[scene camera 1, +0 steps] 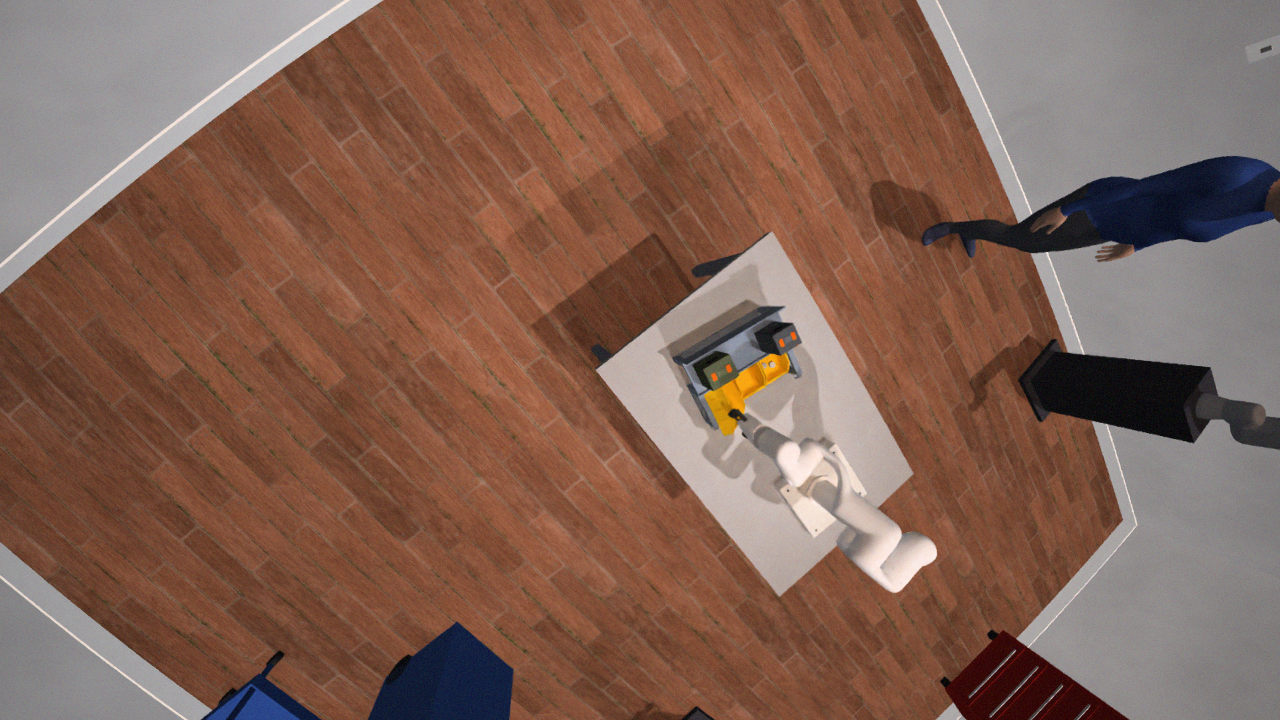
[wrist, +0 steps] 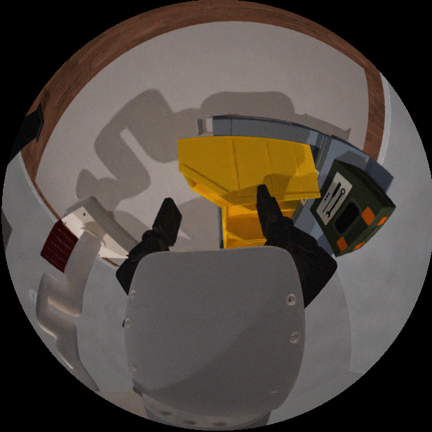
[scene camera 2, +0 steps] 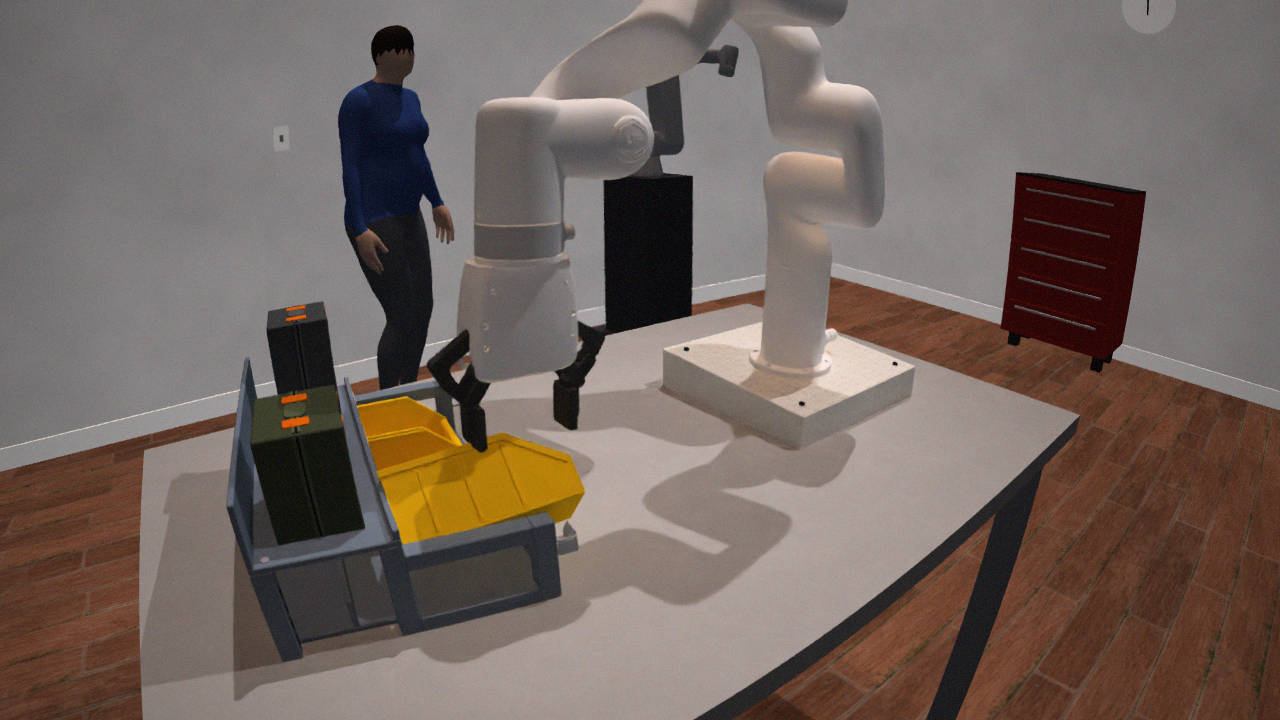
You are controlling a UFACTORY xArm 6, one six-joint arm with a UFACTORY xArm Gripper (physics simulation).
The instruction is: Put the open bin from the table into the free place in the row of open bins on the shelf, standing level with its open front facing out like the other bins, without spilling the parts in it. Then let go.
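Places are measured from the arm's base along level axes (x ahead, y left, z up), in metres.
Where they show: gripper, fingertip midpoint: [scene camera 1: 738, 421] [scene camera 2: 522, 435]; arm's base at its link origin: [scene camera 1: 820, 490] [scene camera 2: 790, 362].
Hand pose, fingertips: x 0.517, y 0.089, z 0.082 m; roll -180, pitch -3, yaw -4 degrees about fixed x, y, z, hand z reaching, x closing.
Observation:
Things, the pixels of their top centre, and the offset from my fingertips. "pt": a spot on its surface instead. Level surfaces: height alone.
- yellow open bin at its top centre: [scene camera 2: 470, 430] [scene camera 1: 736, 410] 0.011 m up, 0.043 m ahead, 0.018 m right
- blue-grey shelf at a spot on its surface: [scene camera 2: 549, 564] pt 0.094 m down, 0.026 m ahead, 0.068 m left
- green toolbox at its top centre: [scene camera 2: 294, 409] [scene camera 1: 721, 372] 0.064 m up, 0.196 m ahead, 0.049 m right
- dark toolbox at its top centre: [scene camera 2: 295, 312] [scene camera 1: 787, 339] 0.088 m up, 0.135 m ahead, 0.273 m right
- table at its surface level: 0.135 m down
The yellow open bin [scene camera 1: 723, 424] [scene camera 2: 501, 483] [wrist: 240, 167] sits at the near end of the blue-grey shelf [scene camera 2: 549, 564] [wrist: 270, 127], beside the other yellow bins [scene camera 1: 760, 377] [scene camera 2: 393, 417] [wrist: 245, 231]. Its open front faces the robot base and sticks out past their fronts. In scene camera 2 its front end looks raised, so it seems tilted; its underside is hidden behind the side rail. Its parts cannot be made out. My gripper [scene camera 1: 735, 414] [scene camera 2: 521, 420] [wrist: 214, 201] is open and empty. One finger is close to the bin's upper rim; the other hangs out over the table side.
A green toolbox [scene camera 1: 716, 369] [scene camera 2: 308, 474] [wrist: 350, 210] and a dark toolbox [scene camera 1: 776, 338] [scene camera 2: 299, 349] stand on the shelf's upper board behind the bins. The robot's white base block [scene camera 2: 787, 402] stands on the table [scene camera 2: 948, 429]. A person [scene camera 1: 1172, 201] [scene camera 2: 384, 170] stands beyond the table.

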